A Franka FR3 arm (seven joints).
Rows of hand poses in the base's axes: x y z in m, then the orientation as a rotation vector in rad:
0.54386 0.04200 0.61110 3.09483 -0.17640 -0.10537
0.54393 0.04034 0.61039 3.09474 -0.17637 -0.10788
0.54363 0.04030 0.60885 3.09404 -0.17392 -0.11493
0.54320 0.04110 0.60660 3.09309 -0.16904 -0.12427
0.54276 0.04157 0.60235 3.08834 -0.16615 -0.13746
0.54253 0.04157 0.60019 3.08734 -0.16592 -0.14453
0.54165 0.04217 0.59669 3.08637 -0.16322 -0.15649
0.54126 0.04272 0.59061 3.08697 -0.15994 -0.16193
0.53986 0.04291 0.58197 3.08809 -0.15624 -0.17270
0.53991 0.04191 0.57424 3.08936 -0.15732 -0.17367
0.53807 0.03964 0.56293 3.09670 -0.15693 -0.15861
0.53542 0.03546 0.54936 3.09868 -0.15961 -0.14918
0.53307 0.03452 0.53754 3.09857 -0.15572 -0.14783
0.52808 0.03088 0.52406 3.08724 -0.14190 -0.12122
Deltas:
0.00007 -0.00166 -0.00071 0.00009 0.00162 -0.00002
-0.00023 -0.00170 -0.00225 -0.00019 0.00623 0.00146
-0.00066 -0.00090 -0.00450 -0.00059 0.01238 0.00448
-0.00110 -0.00043 -0.00875 -0.00438 0.02128 0.00615
-0.00133 -0.00043 -0.01091 -0.00480 0.02590 0.00619
-0.00221 0.00017 -0.01441 -0.00484 0.03370 0.00776
-0.00260 0.00072 -0.02049 -0.00386 0.03719 0.00980
-0.00400 0.00091 -0.02913 -0.00189 0.04405 0.01203
-0.00395 -0.00009 -0.03686 -0.00050 0.04453 0.01132
-0.00579 -0.00236 -0.04817 0.00544 0.03425 0.01179
-0.00844 -0.00654 -0.06174 0.00668 0.02800 0.01020
-0.01079 -0.00748 -0.07356 0.00635 0.02721 0.01273
-0.01578 -0.01112 -0.08704 -0.00739 0.01133 0.02206

